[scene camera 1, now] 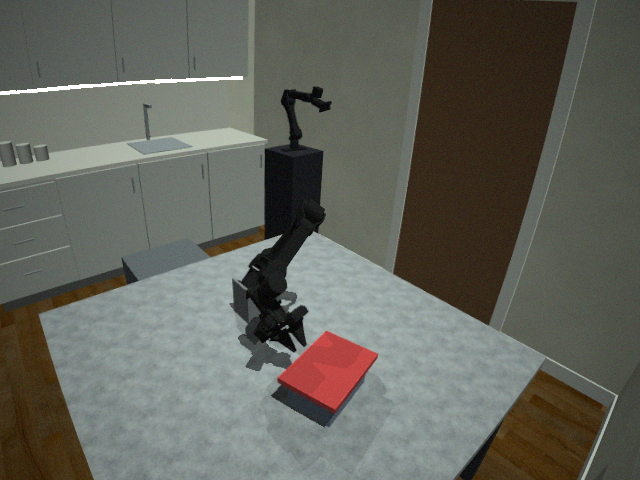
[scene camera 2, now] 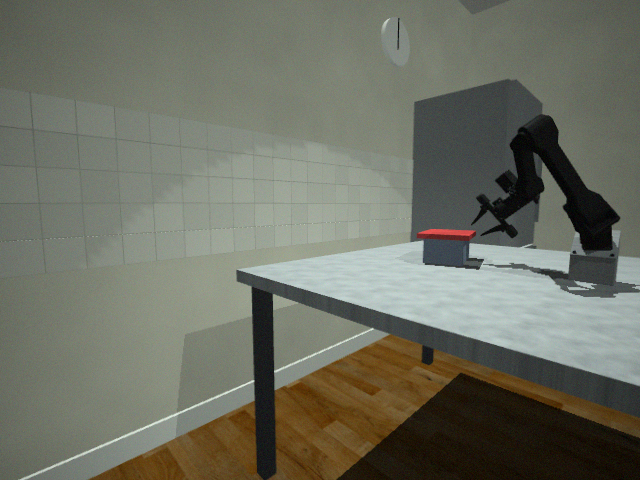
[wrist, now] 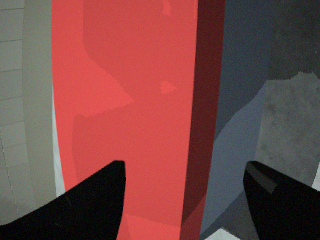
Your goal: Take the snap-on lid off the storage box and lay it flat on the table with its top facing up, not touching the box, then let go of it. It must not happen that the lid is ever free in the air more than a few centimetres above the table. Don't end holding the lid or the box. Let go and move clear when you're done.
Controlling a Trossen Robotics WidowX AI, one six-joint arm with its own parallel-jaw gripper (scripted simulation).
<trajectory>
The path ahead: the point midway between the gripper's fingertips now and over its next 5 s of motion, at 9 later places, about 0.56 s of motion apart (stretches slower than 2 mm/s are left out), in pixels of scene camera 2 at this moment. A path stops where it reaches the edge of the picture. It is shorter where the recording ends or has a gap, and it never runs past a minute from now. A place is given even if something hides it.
My gripper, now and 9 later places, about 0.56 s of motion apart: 476,230; 470,233; 468,235; 468,235; 469,234; 469,233; 469,232; 468,231; 468,231; 468,230
</trajectory>
